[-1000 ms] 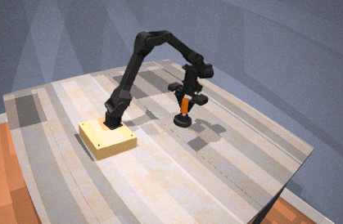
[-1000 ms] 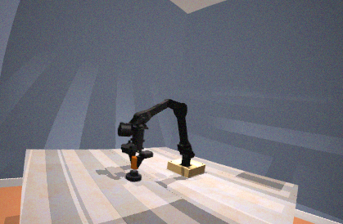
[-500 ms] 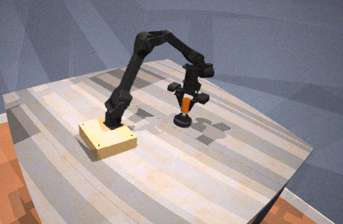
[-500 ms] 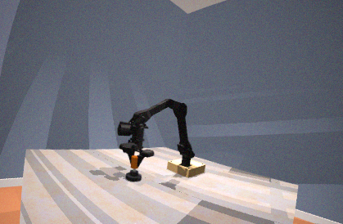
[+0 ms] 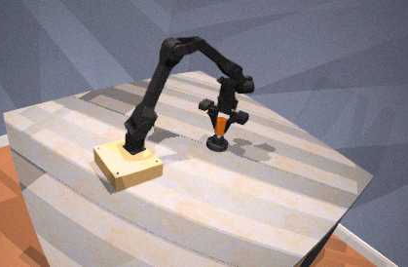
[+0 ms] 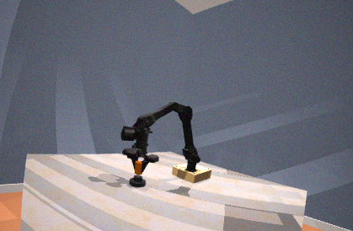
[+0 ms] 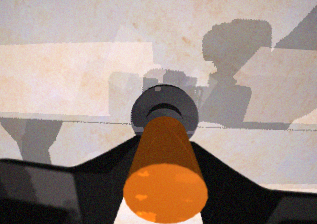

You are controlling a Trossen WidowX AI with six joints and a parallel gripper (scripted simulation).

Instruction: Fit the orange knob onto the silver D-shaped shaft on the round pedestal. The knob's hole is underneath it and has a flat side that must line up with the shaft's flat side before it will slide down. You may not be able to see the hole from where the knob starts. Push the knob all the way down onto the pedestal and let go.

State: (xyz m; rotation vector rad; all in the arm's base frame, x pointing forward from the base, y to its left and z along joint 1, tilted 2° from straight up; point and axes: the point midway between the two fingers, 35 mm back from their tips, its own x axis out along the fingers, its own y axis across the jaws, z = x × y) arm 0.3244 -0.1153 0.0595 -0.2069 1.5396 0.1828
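My gripper tip is 30 mm below the orange knob. From my gripper tip the other things lie so: round pedestal: 40 mm below.
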